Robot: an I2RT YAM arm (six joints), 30 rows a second.
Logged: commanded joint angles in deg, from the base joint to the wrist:
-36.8 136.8 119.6 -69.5 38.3 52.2
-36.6 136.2 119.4 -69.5 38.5 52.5
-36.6 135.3 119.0 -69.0 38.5 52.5
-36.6 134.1 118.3 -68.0 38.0 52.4
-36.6 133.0 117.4 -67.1 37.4 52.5
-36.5 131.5 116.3 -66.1 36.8 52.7
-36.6 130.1 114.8 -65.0 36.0 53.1
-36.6 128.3 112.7 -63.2 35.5 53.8
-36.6 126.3 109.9 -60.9 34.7 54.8
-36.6 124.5 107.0 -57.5 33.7 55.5
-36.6 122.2 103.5 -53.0 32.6 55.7
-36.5 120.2 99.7 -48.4 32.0 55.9
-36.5 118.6 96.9 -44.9 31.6 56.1
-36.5 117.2 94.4 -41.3 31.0 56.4
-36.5 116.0 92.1 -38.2 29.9 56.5
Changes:
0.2 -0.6 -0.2 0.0 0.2 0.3
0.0 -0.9 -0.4 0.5 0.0 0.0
0.0 -1.2 -0.7 1.0 -0.5 -0.1
0.0 -1.1 -0.9 0.9 -0.6 0.1
0.1 -1.5 -1.1 1.0 -0.6 0.2
-0.1 -1.4 -1.5 1.1 -0.8 0.4
0.0 -1.8 -2.1 1.8 -0.5 0.7
0.0 -2.0 -2.8 2.3 -0.8 1.0
0.0 -1.8 -2.9 3.4 -1.0 0.7
0.0 -2.3 -3.5 4.5 -1.1 0.2
0.1 -2.0 -3.8 4.6 -0.6 0.2
0.0 -1.6 -2.8 3.5 -0.4 0.2
0.0 -1.4 -2.5 3.6 -0.6 0.3
0.0 -1.2 -2.3 3.1 -1.1 0.1

